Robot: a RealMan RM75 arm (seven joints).
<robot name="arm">
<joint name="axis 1" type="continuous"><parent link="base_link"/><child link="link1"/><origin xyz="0 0 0.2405" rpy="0 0 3.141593"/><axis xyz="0 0 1"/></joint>
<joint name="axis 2" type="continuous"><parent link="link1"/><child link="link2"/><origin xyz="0 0 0" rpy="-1.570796 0 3.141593"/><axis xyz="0 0 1"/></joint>
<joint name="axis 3" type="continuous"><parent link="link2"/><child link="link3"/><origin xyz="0 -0.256 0" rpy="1.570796 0 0"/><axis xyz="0 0 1"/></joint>
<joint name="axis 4" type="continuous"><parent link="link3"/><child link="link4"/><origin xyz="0 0 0" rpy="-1.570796 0 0"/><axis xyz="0 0 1"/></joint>
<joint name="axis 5" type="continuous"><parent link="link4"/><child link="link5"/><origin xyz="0 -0.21 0" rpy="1.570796 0 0"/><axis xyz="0 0 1"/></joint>
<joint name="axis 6" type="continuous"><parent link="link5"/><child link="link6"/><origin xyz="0 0 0" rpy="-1.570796 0 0"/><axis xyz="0 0 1"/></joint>
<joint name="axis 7" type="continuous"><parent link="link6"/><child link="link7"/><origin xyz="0 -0.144 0" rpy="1.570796 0 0"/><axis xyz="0 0 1"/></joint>
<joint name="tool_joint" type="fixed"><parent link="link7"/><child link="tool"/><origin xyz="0 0 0"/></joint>
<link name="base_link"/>
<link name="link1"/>
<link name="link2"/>
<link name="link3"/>
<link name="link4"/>
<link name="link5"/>
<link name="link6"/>
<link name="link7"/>
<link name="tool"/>
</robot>
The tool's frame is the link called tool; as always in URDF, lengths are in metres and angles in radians. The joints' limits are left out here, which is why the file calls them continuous.
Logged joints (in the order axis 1, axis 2, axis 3, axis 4, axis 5, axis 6, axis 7), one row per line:
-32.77, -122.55, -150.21, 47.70, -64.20, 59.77, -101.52
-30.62, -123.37, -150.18, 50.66, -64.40, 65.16, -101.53
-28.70, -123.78, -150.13, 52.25, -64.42, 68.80, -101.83
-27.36, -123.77, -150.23, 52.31, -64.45, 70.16, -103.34
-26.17, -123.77, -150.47, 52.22, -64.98, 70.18, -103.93
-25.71, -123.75, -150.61, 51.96, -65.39, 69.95, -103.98
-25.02, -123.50, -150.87, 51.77, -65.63, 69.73, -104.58
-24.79, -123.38, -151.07, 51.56, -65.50, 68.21, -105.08
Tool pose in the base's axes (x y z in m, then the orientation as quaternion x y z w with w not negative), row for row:
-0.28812, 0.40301, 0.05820, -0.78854, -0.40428, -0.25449, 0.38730
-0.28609, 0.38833, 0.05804, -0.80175, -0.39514, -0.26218, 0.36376
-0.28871, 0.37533, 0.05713, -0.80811, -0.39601, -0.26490, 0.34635
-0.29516, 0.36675, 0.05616, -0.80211, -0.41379, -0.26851, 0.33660
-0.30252, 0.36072, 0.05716, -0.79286, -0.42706, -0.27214, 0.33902
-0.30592, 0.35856, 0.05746, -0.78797, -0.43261, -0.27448, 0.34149
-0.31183, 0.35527, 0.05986, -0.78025, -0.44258, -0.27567, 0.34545
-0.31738, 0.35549, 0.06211, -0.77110, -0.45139, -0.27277, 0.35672
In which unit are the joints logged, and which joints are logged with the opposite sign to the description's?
The joints are logged in degrees. Opposite sign: axis 4.
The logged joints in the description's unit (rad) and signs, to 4 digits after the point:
-0.5719, -2.1389, -2.6217, -0.8325, -1.1205, 1.0432, -1.7719
-0.5344, -2.1532, -2.6211, -0.8842, -1.1240, 1.1373, -1.7720
-0.5009, -2.1604, -2.6203, -0.9119, -1.1243, 1.2008, -1.7773
-0.4775, -2.1602, -2.6220, -0.9130, -1.1249, 1.2245, -1.8036
-0.4568, -2.1602, -2.6262, -0.9114, -1.1341, 1.2249, -1.8139
-0.4487, -2.1598, -2.6286, -0.9069, -1.1413, 1.2209, -1.8148
-0.4367, -2.1555, -2.6332, -0.9036, -1.1455, 1.2170, -1.8253
-0.4327, -2.1534, -2.6367, -0.8999, -1.1432, 1.1905, -1.8340

